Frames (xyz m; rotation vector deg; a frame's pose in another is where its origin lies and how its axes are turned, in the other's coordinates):
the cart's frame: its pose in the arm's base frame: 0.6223 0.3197 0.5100 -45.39 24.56 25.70
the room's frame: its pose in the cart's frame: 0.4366 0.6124 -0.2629 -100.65 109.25 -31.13
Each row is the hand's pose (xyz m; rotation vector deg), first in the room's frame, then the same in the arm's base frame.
Working: the room's frame: its pose in the arm's base frame: 0.6039 0.5973 -0.2366 140.90 -74.52 42.38

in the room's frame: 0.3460 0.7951 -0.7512 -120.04 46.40 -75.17
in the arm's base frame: -0.1262 0.2475 0.5764 30.94 15.58 -10.41
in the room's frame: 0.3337 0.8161 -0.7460 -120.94 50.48 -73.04
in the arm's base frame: -0.1476 0.2418 0.5652 28.43 14.72 -8.06
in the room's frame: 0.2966 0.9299 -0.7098 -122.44 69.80 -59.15
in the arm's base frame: -0.2476 0.1870 0.5138 17.52 8.44 4.33
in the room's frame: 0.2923 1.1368 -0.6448 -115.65 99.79 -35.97
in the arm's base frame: -0.4000 0.0439 0.4559 1.91 -0.19 26.09
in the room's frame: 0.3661 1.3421 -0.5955 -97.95 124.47 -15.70
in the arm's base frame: -0.5194 -0.1452 0.4540 -9.32 -6.17 48.95
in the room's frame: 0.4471 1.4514 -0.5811 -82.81 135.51 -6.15
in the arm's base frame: -0.5671 -0.2694 0.4857 -13.17 -8.50 63.17
